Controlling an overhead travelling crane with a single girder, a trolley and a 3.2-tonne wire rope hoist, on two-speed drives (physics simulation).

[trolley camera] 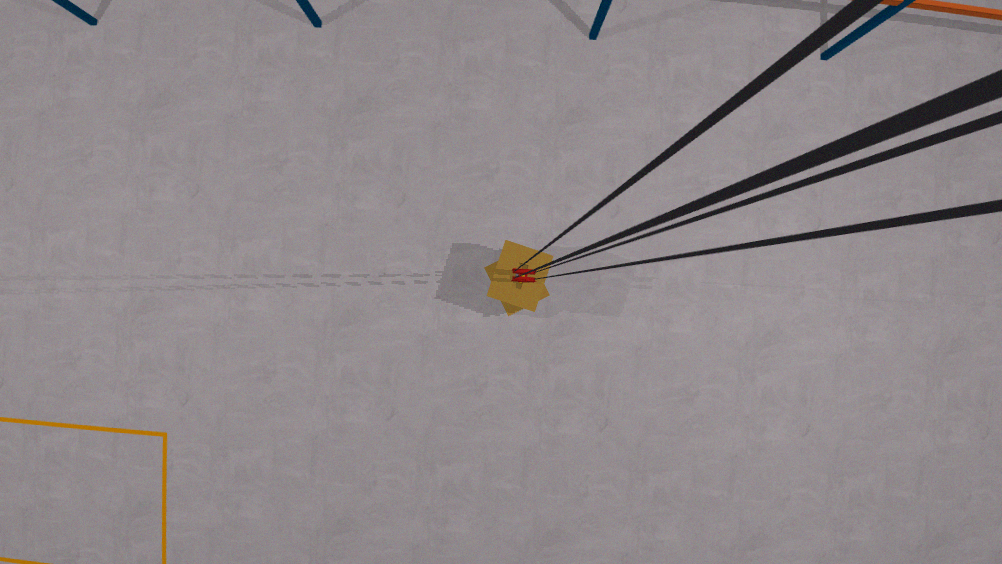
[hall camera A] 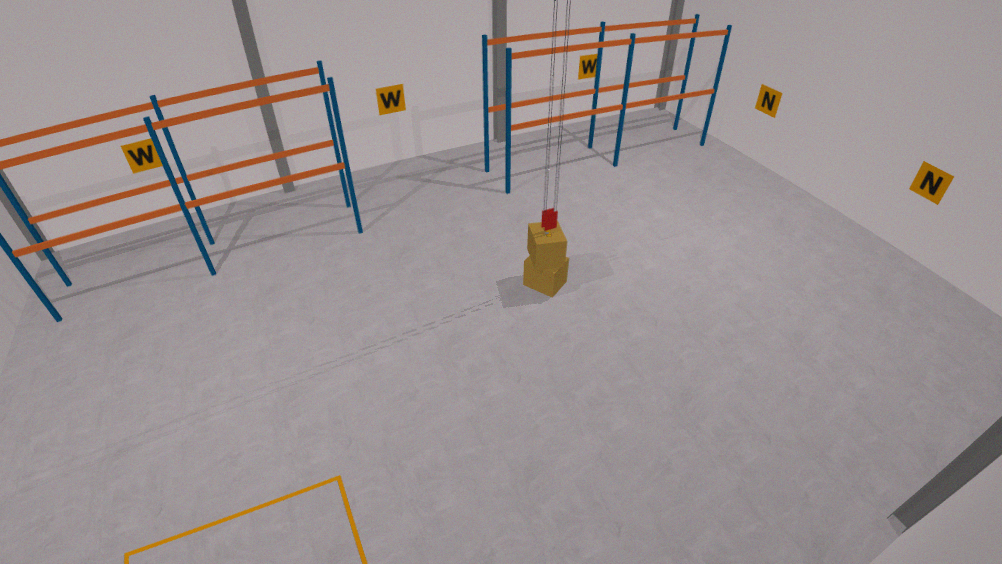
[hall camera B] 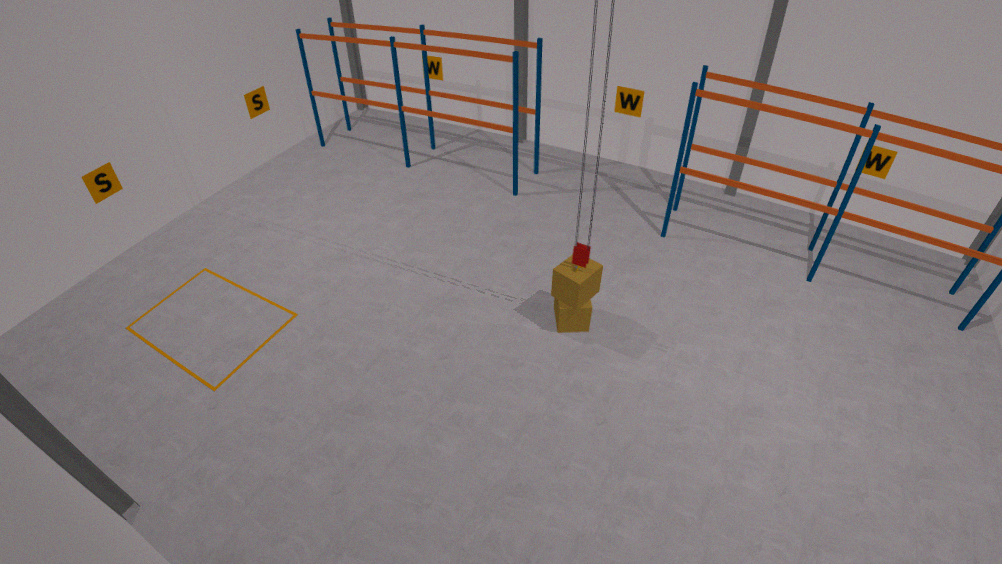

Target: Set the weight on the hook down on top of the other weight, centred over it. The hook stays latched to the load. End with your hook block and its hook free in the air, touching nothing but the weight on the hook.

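Observation:
My hook [hall camera A: 546,232] [hall camera B: 574,268] hangs under the red hook block [hall camera A: 549,219] [hall camera B: 581,255] [trolley camera: 523,275] and is latched to the upper yellow weight [hall camera A: 550,250] [hall camera B: 576,285] [trolley camera: 507,293]. The block hangs just above that weight's top. The other yellow weight [hall camera A: 545,278] [hall camera B: 572,320] [trolley camera: 512,308] stands on the floor directly below, turned at an angle to the upper one. In the trolley view the upper weight covers most of it and looks nearly centred. No gap shows between the weights; whether they touch I cannot tell. The ropes look straight.
Blue and orange racks [hall camera A: 507,126] [hall camera B: 516,126] stand along the W wall, behind the weights. A yellow outlined square [hall camera A: 234,515] [hall camera B: 251,292] [trolley camera: 164,490] is marked on the floor, well away from them. Shadows of the weights and ropes fall on the floor.

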